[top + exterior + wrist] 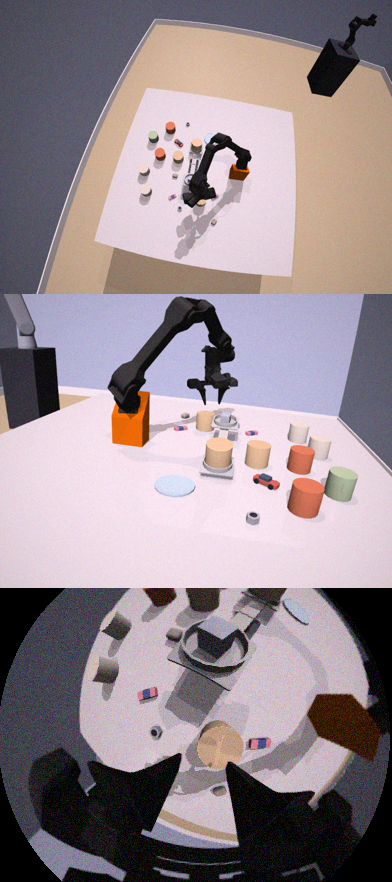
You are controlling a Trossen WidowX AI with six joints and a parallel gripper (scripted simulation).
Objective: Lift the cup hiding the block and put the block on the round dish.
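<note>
My gripper tip is 13 cm to the left of the grey block, 6 cm short of it and 1 cm above it. Round my gripper tip: pale blue round dish (48 cm to the right, 10 cm below, 6 cm behind); toy car (42 cm to the right, 17 cm ahead, 9 cm below); balance (25 cm to the right, 6 cm below, 5 cm ahead).
</note>
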